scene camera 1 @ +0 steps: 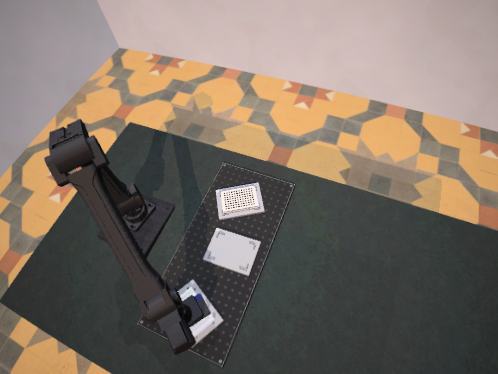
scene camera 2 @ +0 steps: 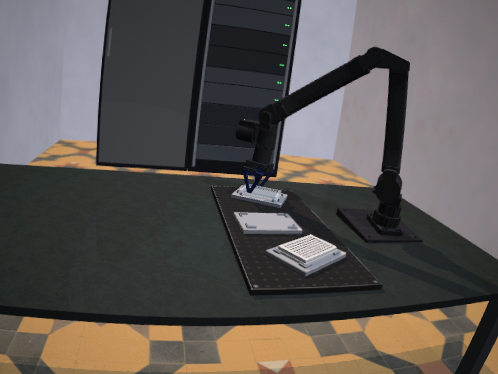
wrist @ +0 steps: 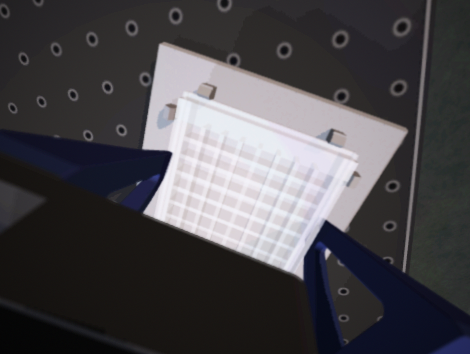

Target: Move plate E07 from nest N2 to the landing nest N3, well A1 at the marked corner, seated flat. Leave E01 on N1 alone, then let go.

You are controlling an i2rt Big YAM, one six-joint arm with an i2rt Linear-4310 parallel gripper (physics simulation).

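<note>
A clear, ribbed plate (scene camera 1: 204,325) (scene camera 2: 272,192) (wrist: 250,175), taken as E07, sits on a pale nest (scene camera 2: 280,202) (wrist: 370,140) at the far end of the dark board in scene camera 2. My gripper (scene camera 2: 257,189) (wrist: 243,195) points down over it, with a blue finger against each side of the plate; it is shut on it. The plate's near end is hidden by the gripper body in the wrist view. An empty nest (scene camera 1: 232,251) (scene camera 2: 267,223) with corner stops lies in the middle. An opaque white plate (scene camera 1: 239,199) (scene camera 2: 307,247), taken as E01, sits on the third nest (scene camera 1: 261,209) (scene camera 2: 327,263). Nest labels are not readable.
The nests stand on a dark perforated board (scene camera 1: 275,195) (scene camera 2: 320,281) (wrist: 60,75) on a dark green table (scene camera 1: 375,275) (scene camera 2: 125,240). The arm's base plate (scene camera 1: 162,220) (scene camera 2: 360,227) is beside the board. A dark rack cabinet (scene camera 2: 150,75) stands behind the table.
</note>
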